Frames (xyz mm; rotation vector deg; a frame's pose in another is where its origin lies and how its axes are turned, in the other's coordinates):
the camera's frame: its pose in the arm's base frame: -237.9 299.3 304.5 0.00 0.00 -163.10
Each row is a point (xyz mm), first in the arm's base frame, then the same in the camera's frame.
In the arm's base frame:
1: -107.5 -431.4 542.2
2: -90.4 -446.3 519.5
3: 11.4 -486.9 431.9
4: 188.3 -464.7 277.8
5: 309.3 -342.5 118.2
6: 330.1 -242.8 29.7
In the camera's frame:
1: 87.6 737.1 237.7
2: 75.6 756.3 215.0
3: -10.0 824.7 127.4
4: -185.7 854.9 -26.7
5: -337.0 773.2 -186.3
6: -385.9 683.8 -274.8

